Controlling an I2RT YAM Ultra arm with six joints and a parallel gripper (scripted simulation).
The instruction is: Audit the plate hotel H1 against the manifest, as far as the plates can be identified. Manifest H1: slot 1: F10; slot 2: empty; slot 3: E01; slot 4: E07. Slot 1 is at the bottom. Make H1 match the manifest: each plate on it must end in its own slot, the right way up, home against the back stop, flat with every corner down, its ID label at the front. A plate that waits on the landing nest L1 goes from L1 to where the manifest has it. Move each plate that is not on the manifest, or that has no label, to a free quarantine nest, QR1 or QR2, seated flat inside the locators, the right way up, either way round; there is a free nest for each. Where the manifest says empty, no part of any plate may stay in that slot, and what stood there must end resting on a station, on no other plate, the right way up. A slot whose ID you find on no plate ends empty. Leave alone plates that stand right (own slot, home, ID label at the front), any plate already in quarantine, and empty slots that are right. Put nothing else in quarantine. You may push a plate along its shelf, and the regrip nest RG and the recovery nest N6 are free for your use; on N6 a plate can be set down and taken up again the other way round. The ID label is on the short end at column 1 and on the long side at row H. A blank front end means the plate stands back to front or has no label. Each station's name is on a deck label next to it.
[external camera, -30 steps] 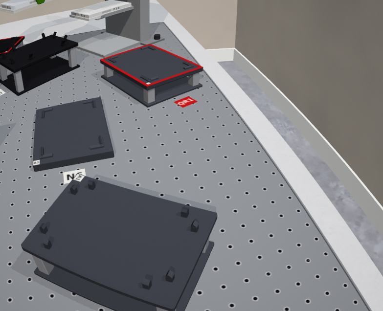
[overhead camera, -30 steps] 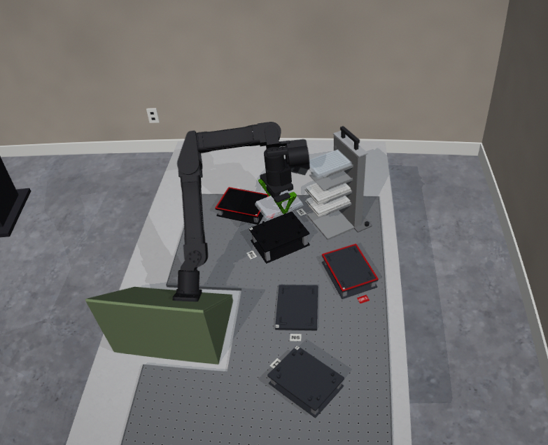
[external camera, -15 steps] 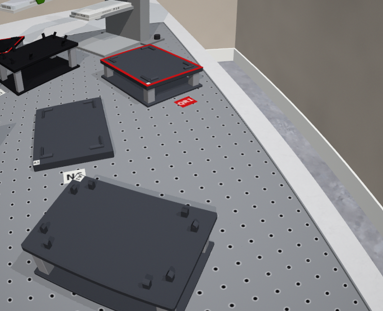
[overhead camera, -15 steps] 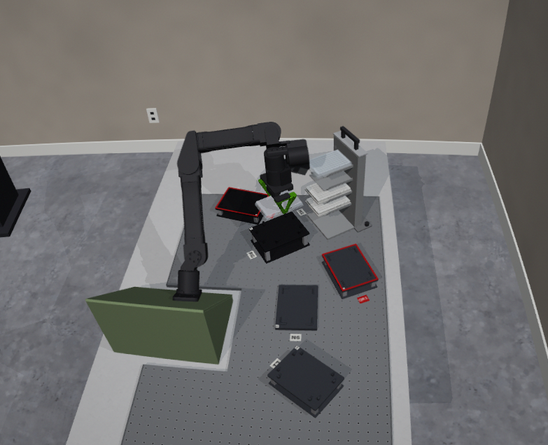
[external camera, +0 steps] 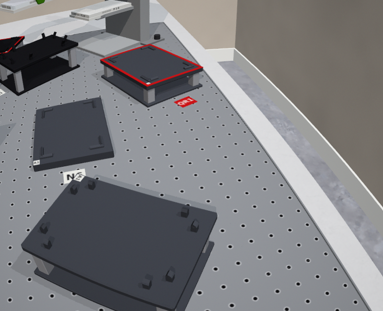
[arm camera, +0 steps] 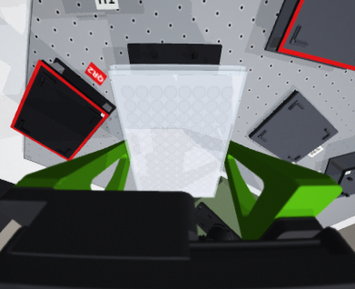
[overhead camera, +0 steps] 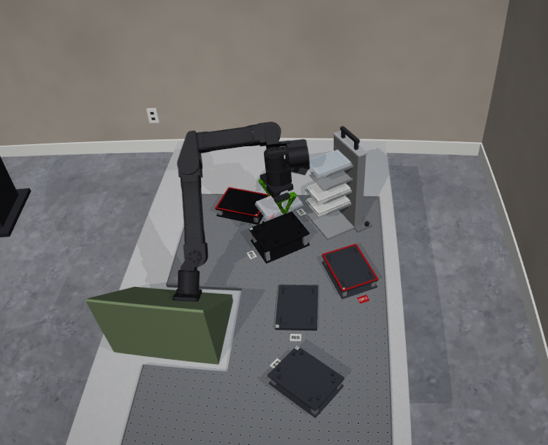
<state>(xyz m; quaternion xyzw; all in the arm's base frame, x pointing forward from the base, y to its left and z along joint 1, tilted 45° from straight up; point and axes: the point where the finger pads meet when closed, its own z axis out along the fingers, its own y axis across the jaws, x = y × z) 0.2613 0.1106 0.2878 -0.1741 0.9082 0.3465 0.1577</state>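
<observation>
My hand is 21 cm short of the red-rimmed nest QR1, 16 cm to the left of it and 14 cm above it. Also, from my hand: clear well plate (right at my hand); then H1 deck label (8 cm ahead, 15 cm to the left, 18 cm below); then black regrip nest RG (1 cm behind, 12 cm below).
</observation>
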